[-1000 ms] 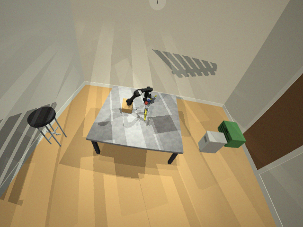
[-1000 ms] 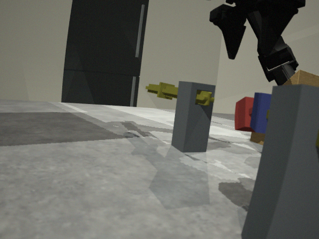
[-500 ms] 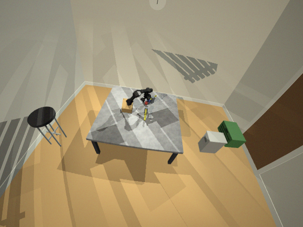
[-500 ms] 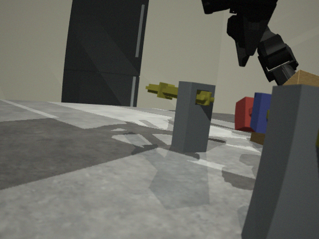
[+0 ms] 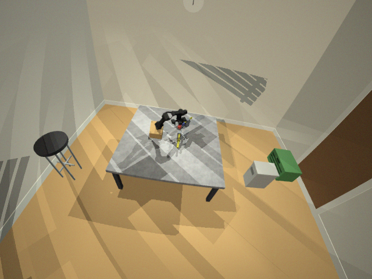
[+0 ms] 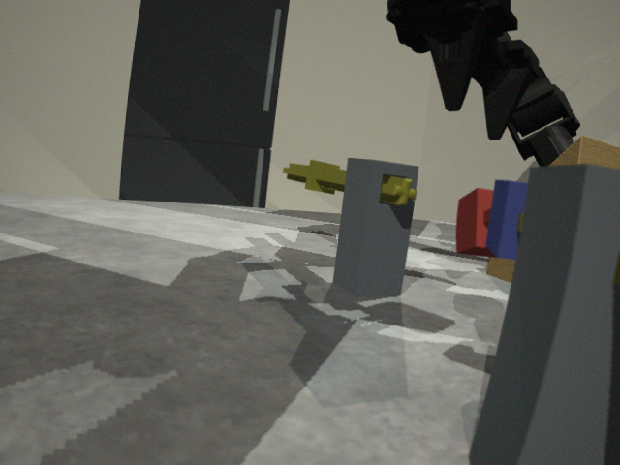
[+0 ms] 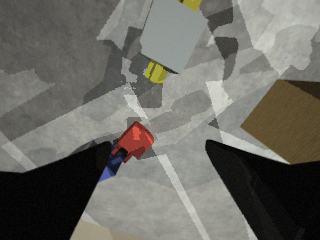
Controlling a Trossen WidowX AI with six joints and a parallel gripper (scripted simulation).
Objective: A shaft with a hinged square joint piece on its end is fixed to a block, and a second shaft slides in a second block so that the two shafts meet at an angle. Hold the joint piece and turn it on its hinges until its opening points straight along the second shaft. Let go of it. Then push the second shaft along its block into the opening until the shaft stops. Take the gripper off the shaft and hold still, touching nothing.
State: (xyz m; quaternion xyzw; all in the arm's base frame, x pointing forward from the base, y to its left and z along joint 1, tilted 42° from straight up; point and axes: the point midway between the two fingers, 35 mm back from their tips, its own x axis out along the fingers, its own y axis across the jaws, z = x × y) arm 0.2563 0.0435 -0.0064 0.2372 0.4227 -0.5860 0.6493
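The red square joint piece lies 7 cm below my gripper tip, 5 cm to the left of it and 3 cm ahead of it.
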